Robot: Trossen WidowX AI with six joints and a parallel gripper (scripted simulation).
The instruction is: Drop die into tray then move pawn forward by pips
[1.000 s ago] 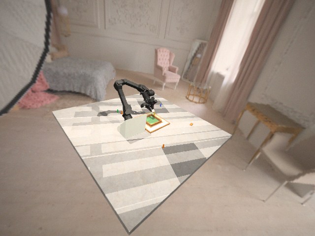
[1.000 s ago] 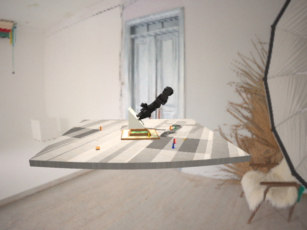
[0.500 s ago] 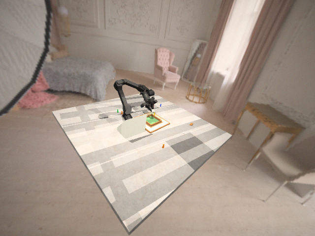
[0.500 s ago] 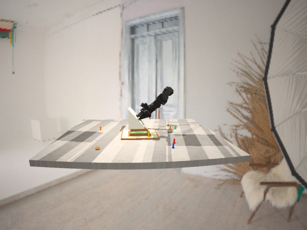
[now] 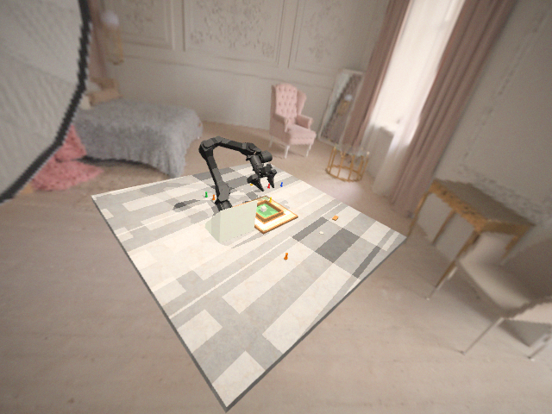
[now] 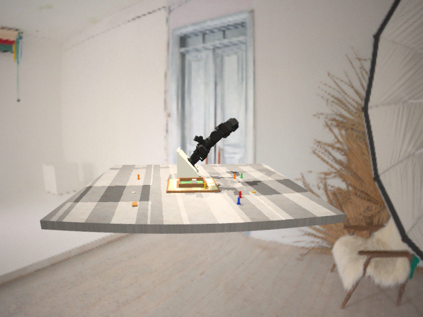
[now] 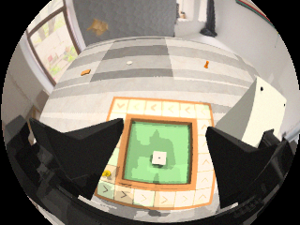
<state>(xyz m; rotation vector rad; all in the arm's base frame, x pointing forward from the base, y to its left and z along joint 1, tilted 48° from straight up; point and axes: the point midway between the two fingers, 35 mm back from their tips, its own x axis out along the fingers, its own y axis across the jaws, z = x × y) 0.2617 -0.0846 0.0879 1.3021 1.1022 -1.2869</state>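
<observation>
My gripper tip is 110 mm short of the yellow pawn, 70 mm to the right of it and 140 mm above it. Round my gripper tip: white die 10 mm to the left, 140 mm below; green dice tray 160 mm below; red pawn 260 mm ahead, 220 mm to the left, 150 mm below.
</observation>
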